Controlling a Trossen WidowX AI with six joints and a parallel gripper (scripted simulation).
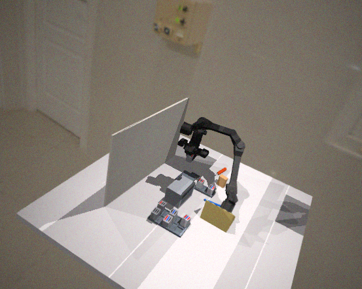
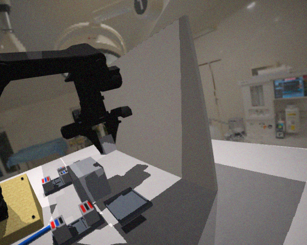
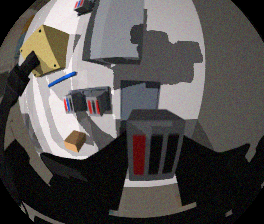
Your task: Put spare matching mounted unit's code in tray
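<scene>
Now: gripper tip 170 mm above the tray, 20 mm to the left of it and 10 mm past it. Round my gripper tip: spare (30 mm above); then grey box (170 mm to the left, 120 mm below, 50 mm behind); then holder (160 mm below, 150 mm behind).
</scene>
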